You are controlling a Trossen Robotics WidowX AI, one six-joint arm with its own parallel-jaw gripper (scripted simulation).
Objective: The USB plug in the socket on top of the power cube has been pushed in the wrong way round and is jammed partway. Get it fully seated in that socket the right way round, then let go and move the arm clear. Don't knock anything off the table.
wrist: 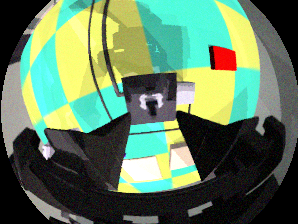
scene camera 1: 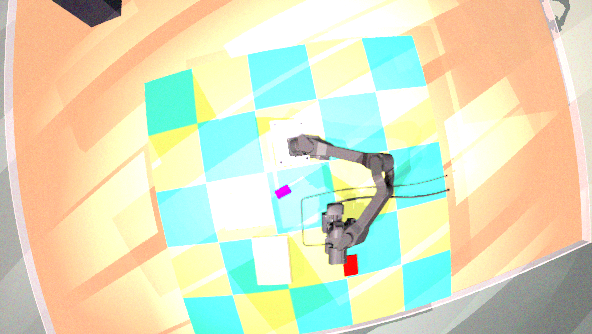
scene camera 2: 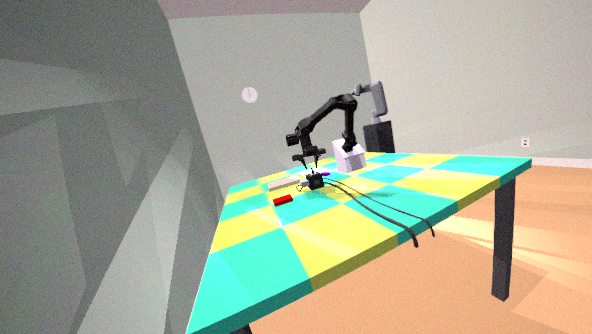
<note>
I see my gripper (wrist: 153, 114) and a flat pale pad (scene camera 1: 271, 254).
</note>
